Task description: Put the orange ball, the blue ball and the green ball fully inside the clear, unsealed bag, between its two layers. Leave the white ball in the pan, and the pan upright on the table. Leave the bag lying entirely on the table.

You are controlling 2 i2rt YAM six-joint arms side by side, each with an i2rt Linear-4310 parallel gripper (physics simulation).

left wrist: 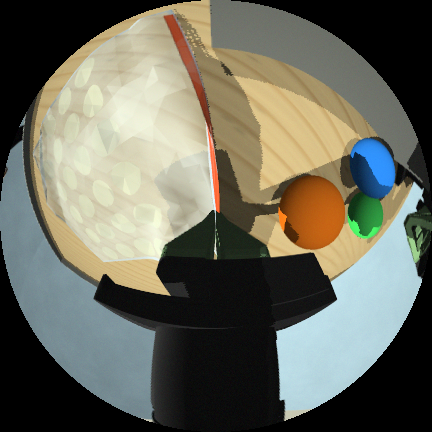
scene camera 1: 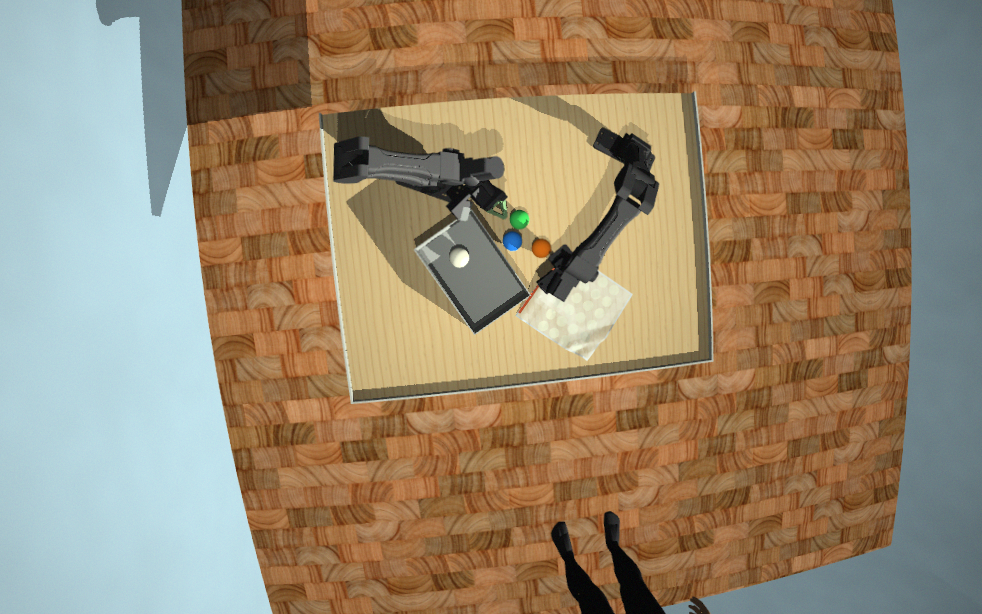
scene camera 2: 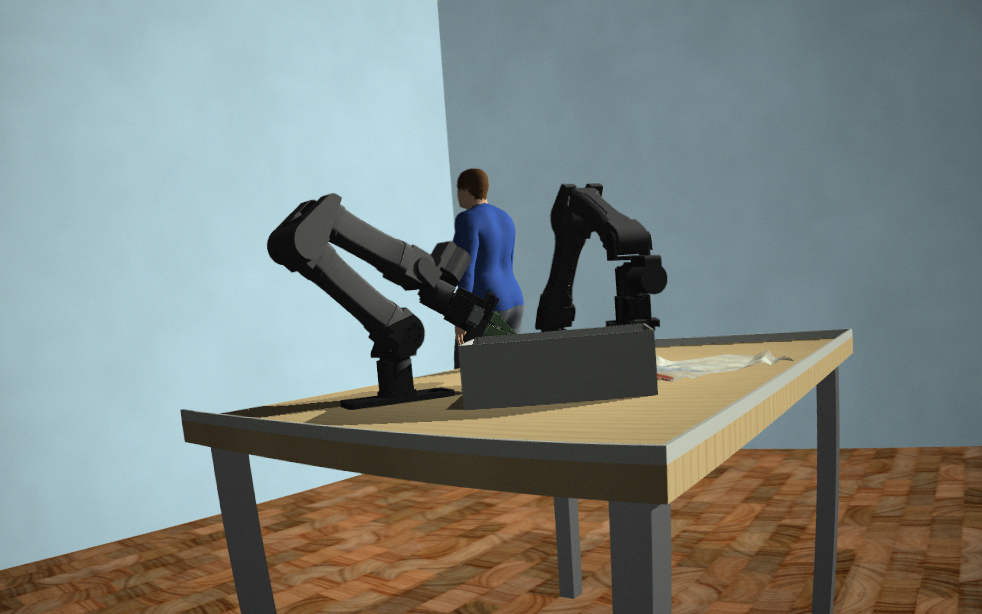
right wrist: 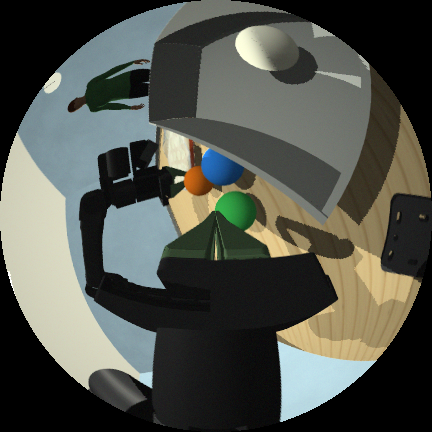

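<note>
The clear bag (scene camera 1: 593,314) (scene camera 2: 713,365) (left wrist: 125,125) lies on the table, its red-striped edge towards the pan. My left gripper (left wrist: 214,215) is shut on the near corner of that edge; the film runs between its fingertips. My right gripper (scene camera 1: 504,211) (right wrist: 215,216) is shut and empty, close to the green ball (scene camera 1: 519,219) (left wrist: 365,216) (right wrist: 237,210). The blue ball (scene camera 1: 512,241) (left wrist: 374,167) (right wrist: 222,167) and orange ball (scene camera 1: 540,248) (left wrist: 312,212) (right wrist: 197,181) lie on the table between pan and bag. The white ball (scene camera 1: 459,257) (right wrist: 266,47) is in the upright pan (scene camera 1: 481,289) (scene camera 2: 561,369) (right wrist: 280,110).
The pan's wall stands beside the blue ball, and its lower right corner in scene camera 1 is close to the bag's striped edge. A low raised rim (scene camera 1: 525,379) runs round the table. A person (scene camera 2: 486,246) stands behind the table in scene camera 2.
</note>
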